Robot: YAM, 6 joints.
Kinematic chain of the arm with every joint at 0, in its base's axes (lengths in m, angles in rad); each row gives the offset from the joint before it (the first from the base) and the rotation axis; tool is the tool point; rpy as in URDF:
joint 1: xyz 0 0 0.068 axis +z
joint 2: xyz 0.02 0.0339 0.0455 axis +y
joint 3: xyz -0.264 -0.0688 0 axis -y
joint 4: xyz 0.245 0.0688 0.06 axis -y
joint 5: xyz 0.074 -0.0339 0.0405 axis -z
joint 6: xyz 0.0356 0 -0.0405 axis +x
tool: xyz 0 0 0 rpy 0 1.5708 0
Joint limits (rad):
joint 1: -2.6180..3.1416
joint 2: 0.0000..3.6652
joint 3: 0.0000..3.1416
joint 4: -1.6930..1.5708
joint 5: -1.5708..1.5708
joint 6: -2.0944..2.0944
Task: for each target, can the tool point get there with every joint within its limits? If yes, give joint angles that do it. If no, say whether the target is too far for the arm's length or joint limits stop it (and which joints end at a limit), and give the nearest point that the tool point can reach.
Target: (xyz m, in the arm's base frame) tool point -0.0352 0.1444 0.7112
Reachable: yes | joints 1.6217 1.6942 2.7509 0.2481 -0.8953 -0.3640
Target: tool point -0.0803 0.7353 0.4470
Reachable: no: too far | nearest point -0.0638 0.5844 0.3766 | short by 0.167 m
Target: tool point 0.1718 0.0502 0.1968
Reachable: yes | joints 0.0944 1.3103 0.7159 -1.1273 -1.2501 -0.8488
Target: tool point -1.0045 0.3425 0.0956
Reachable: no: too far | nearest point -0.6112 0.2084 0.1027 | short by 0.416 m
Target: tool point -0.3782 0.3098 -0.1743
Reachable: yes | joints 2.5203 3.2378 1.9539 0.7668 1.1056 1.6042
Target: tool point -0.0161 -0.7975 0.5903
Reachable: no: too far | nearest point -0.0112 -0.5534 0.4406 | short by 0.286 m
